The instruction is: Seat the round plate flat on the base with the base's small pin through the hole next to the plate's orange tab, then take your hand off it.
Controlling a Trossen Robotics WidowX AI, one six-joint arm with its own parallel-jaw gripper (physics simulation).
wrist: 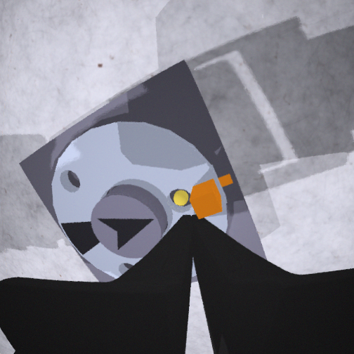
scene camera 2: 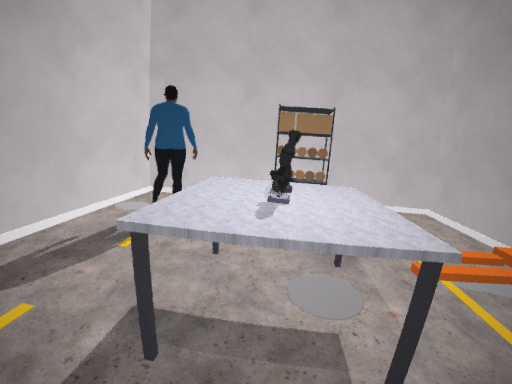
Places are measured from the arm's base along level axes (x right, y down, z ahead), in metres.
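Where they show: gripper, fingertip midpoint: [scene camera 2: 281,193].
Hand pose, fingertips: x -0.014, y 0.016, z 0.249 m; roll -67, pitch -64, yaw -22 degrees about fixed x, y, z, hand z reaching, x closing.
Observation:
After its pixels a point has its place.
The pale round plate [wrist: 95,160] lies on the dark square base [wrist: 175,92] [scene camera 2: 278,200] @[x -0.007, y 0.040, z 0.345 m] in the wrist view and looks level. A yellow pin [wrist: 180,198] shows in the plate's hole beside the orange tab [wrist: 206,199]. A small orange mark [wrist: 226,180] on the base is right next to the tab. The grey centre hub [wrist: 145,242] with a black triangle stands up through the plate. My gripper [wrist: 190,222] is shut and empty, its tips over the plate just below the tab and pin; contact cannot be told. The fingers hide the plate's lower right edge.
The base stands near the far side of the grey table [scene camera 2: 215,215] @[x 0.238, y 0.056, z 0.688 m], right by my dark arm [scene camera 2: 286,160] @[x -0.031, y -0.186, z 0.317 m]. Behind the table are a shelf rack [scene camera 2: 306,109] and a person in blue [scene camera 2: 171,125]. Orange bars [scene camera 2: 475,273] are at the right.

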